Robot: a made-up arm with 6 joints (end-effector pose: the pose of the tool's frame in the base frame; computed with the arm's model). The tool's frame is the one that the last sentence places. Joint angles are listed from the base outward.
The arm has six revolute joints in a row. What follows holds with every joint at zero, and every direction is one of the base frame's.
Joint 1 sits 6.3 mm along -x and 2.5 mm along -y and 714.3 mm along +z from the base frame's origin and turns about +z.
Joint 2 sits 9.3 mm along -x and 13.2 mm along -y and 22.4 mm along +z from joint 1 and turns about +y.
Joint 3 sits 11.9 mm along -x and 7.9 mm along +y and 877.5 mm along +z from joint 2 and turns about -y.
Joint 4 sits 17 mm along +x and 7.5 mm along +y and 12.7 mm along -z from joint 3 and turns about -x.
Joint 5 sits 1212.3 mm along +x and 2.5 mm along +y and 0.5 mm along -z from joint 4 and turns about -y.
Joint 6 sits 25.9 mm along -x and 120.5 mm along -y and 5.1 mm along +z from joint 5 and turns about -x.
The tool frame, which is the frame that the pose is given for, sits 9.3 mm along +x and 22.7 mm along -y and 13.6 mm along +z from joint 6; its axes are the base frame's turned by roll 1.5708, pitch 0 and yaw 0 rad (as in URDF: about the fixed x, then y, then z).
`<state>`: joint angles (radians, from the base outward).
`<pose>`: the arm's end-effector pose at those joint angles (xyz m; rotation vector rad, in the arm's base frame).
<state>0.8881 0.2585 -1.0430 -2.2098 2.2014 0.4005</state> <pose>0.1823 0.3968 0.3870 0.8156 -1.2411 -0.8650</pose>
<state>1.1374 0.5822 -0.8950 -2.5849 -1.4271 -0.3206</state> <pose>0.0891 0.4777 0.2343 -1.0113 -1.0461 1.4610</pose>
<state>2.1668 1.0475 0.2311 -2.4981 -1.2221 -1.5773</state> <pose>-0.9323 1.1812 0.2383 0.2573 -0.6519 2.6542</pose>
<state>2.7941 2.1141 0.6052 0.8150 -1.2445 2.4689</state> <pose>-0.8273 0.3456 -0.9324 2.1211 0.7173 -0.1617</pose>
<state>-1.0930 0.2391 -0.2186 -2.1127 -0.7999 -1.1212</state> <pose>0.6142 -1.0478 0.9356 -1.3097 0.2657 -0.3814</pose>
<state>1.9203 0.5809 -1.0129 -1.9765 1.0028 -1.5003</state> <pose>-0.1835 0.2609 0.2457 2.9483 -0.0621 -0.8503</pose>
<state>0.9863 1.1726 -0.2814 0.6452 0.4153 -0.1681</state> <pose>0.6429 0.7830 -0.1029 0.4724 1.5210 0.3309</pose>
